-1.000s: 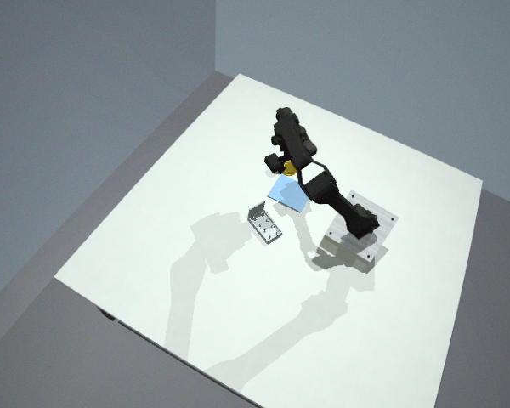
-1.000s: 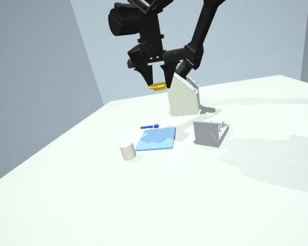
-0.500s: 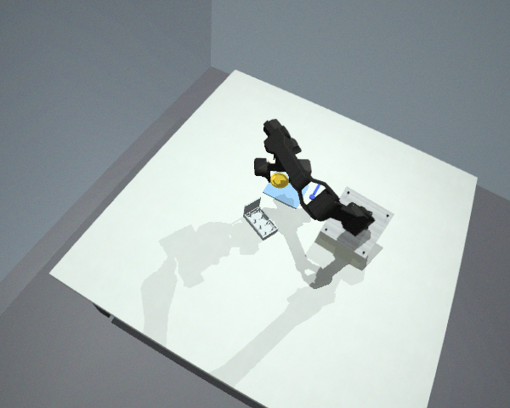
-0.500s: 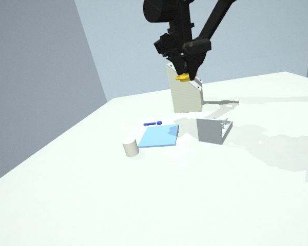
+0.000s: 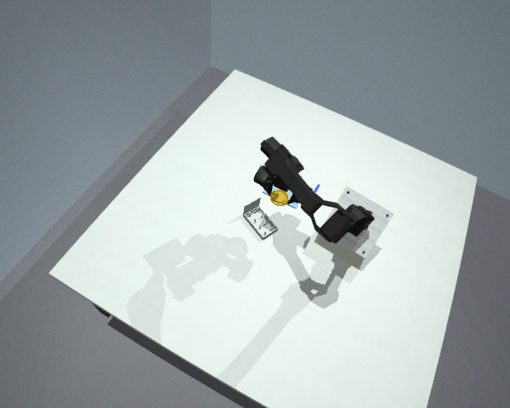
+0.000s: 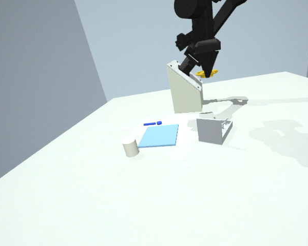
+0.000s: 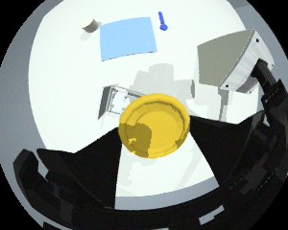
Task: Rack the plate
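Now: the grey dish rack 40 mm ahead of my gripper tip, 10 mm to the left of it and 160 mm below it. Round my gripper tip: small blue spoon: 100 mm behind, 220 mm to the right, 180 mm below; then yellow plate: 10 mm above; then white cup: 110 mm ahead, 270 mm to the right, 160 mm below.
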